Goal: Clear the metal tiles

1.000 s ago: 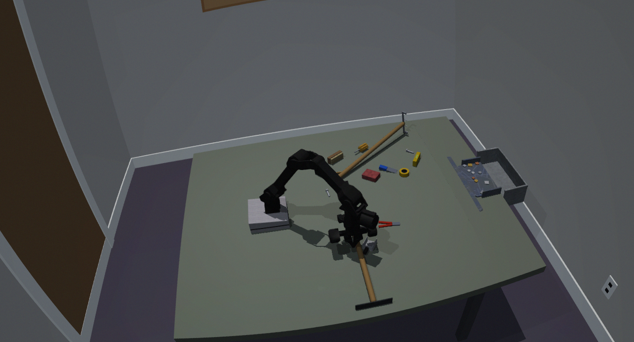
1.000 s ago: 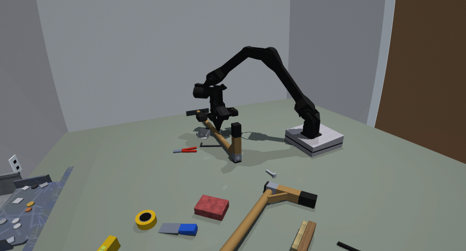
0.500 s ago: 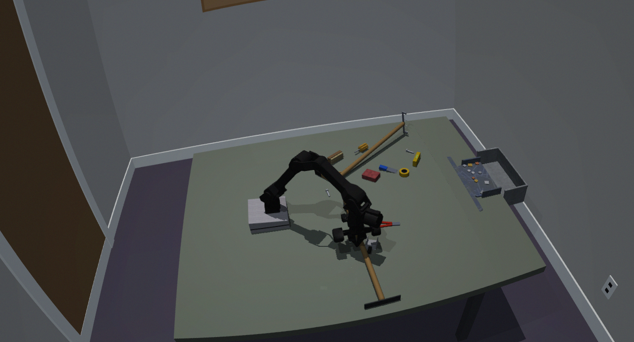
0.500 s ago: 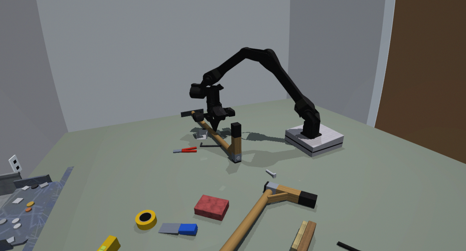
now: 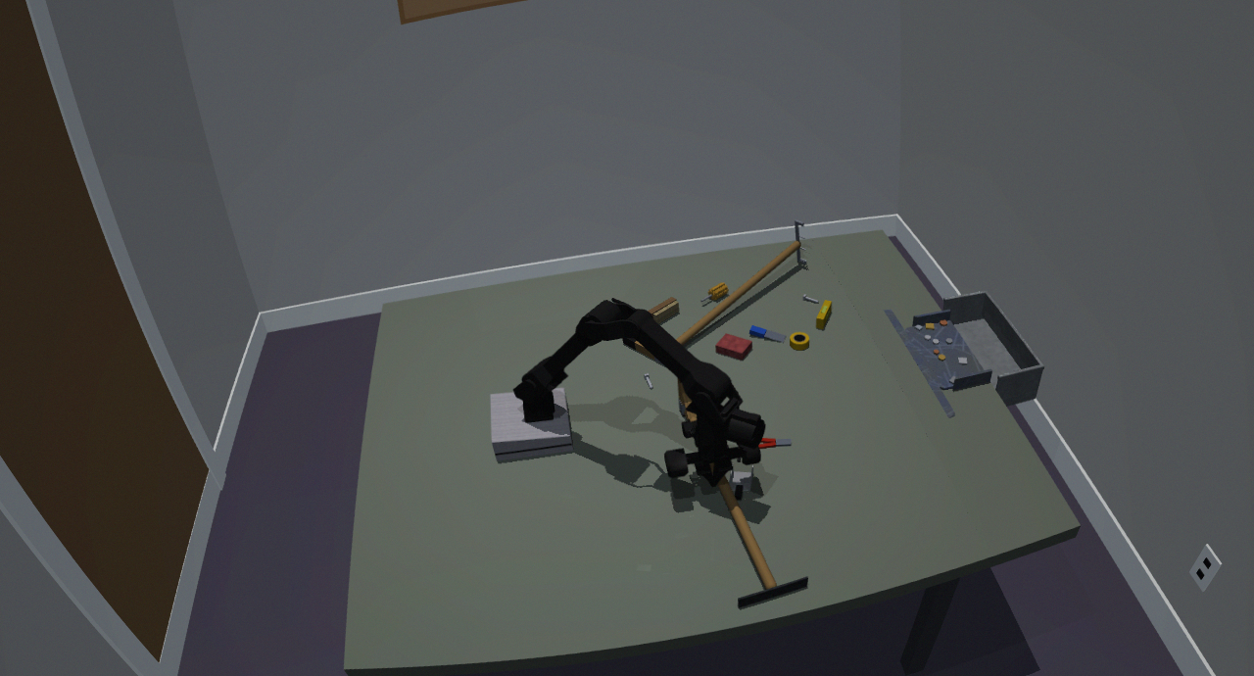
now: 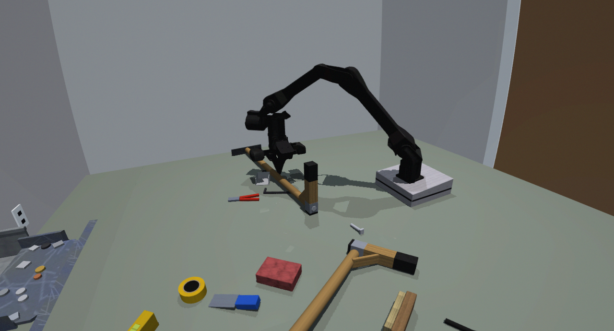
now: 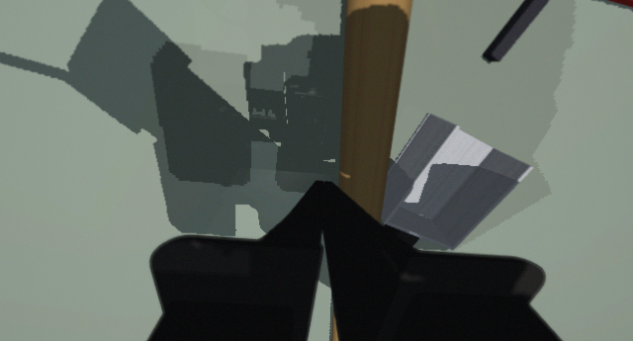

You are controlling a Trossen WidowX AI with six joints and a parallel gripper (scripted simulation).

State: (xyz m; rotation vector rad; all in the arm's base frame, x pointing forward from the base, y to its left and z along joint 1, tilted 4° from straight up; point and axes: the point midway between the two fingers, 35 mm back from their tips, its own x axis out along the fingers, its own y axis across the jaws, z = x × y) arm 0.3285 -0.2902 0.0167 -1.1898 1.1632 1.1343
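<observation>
The long scraper lies 20 mm ahead of my gripper tip, 20 mm to the right of it and 50 mm above it. The rest, counted from my gripper tip: hex key: 60 mm ahead, 90 mm to the left, 10 mm below; then metal bracket: 50 mm ahead, 10 mm to the right, 10 mm below; then red block: 160 mm ahead, 450 mm to the left.
</observation>
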